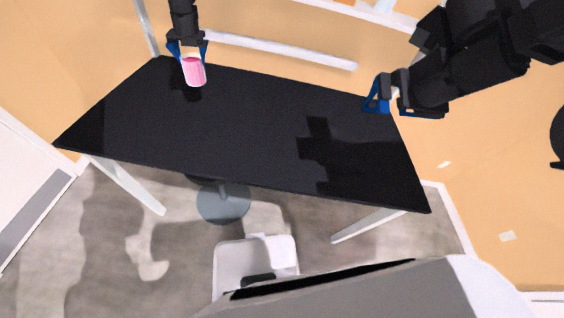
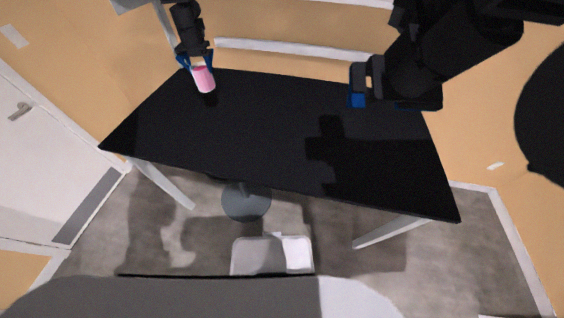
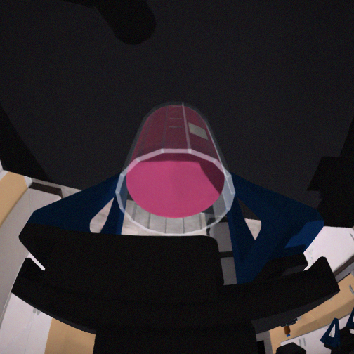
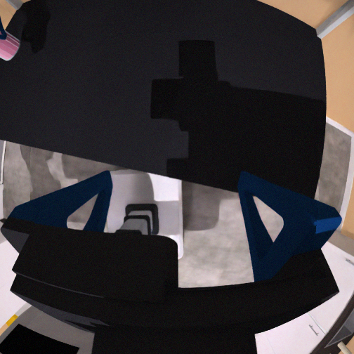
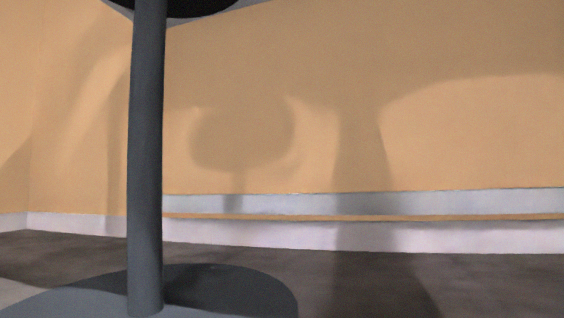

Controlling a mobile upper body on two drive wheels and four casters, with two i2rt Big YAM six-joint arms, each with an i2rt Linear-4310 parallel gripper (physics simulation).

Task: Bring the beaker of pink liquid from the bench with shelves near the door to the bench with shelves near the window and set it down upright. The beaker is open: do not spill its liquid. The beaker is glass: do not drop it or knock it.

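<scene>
The glass beaker of pink liquid (image 1: 194,75) (image 2: 205,81) (image 3: 175,187) (image 4: 8,47) is between the fingers of my left gripper (image 1: 191,57) (image 2: 198,66) (image 3: 174,178), which is shut on it. It is held above the far left part of the black bench top (image 1: 240,125) (image 2: 260,130) (image 3: 250,75) (image 4: 100,75), apart from its shadow. The liquid is inside the open rim; the beaker looks close to upright. My right gripper (image 1: 395,111) (image 2: 382,104) (image 4: 174,177) is open and empty over the right part of the bench. The bench near the window cannot be made out.
A stool's round base (image 1: 222,202) (image 2: 246,201) and post (image 5: 146,150) stand under the bench. A white rail (image 1: 280,48) (image 2: 300,49) runs along the wall behind. A white door (image 2: 45,165) is at the left. A white boxy thing (image 1: 230,260) (image 2: 255,257) is before the bench.
</scene>
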